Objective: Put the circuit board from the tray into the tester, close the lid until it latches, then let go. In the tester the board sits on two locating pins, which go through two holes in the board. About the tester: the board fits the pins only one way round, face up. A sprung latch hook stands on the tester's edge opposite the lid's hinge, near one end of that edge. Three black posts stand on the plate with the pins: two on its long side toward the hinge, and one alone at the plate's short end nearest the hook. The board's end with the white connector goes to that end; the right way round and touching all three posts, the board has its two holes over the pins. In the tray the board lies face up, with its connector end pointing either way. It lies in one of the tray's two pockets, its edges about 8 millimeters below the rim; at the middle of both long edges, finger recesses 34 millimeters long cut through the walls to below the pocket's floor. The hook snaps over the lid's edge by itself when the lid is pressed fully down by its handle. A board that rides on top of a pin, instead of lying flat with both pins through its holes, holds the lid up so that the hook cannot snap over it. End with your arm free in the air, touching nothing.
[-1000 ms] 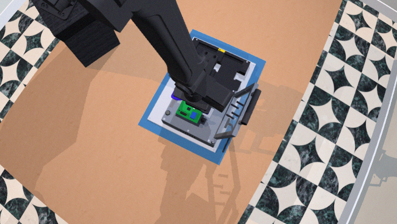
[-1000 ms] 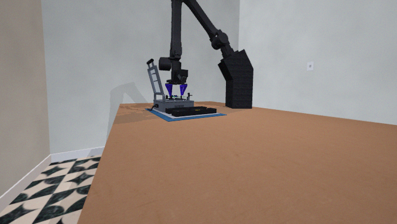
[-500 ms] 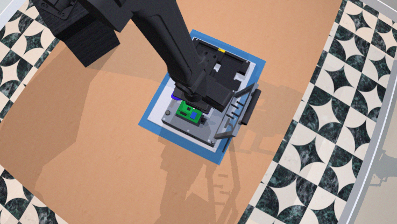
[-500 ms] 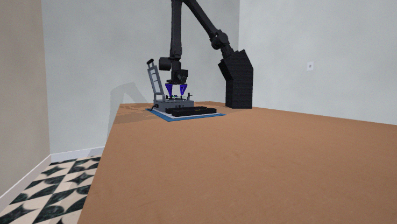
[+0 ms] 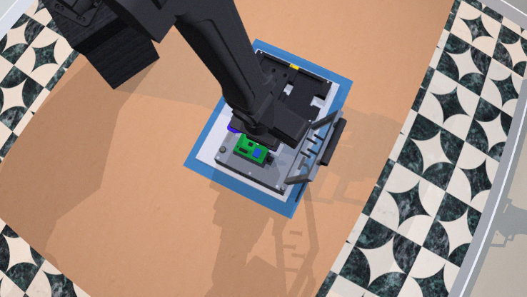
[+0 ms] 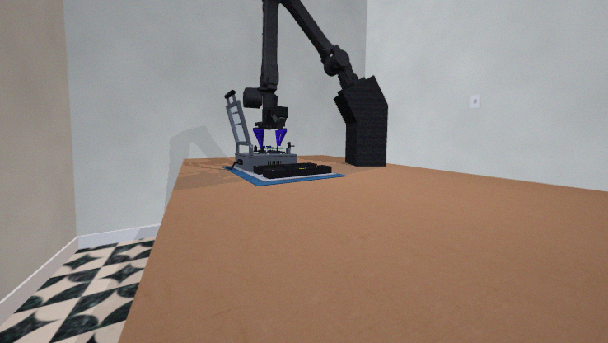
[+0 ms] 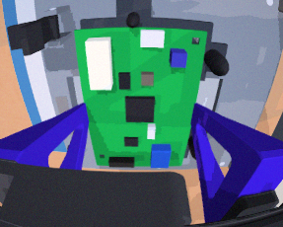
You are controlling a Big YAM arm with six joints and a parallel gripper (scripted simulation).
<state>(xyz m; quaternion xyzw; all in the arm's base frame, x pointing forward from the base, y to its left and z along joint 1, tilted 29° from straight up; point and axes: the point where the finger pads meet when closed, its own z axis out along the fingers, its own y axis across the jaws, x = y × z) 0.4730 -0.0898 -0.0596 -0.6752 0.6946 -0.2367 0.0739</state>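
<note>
The green circuit board is right at my hand. Also, from my hand: black plate 10 mm ahead, 20 mm below; then tester 40 mm ahead, 30 mm to the left, 30 mm above; then dark latch hook 50 mm behind, 60 mm to the left.
</note>
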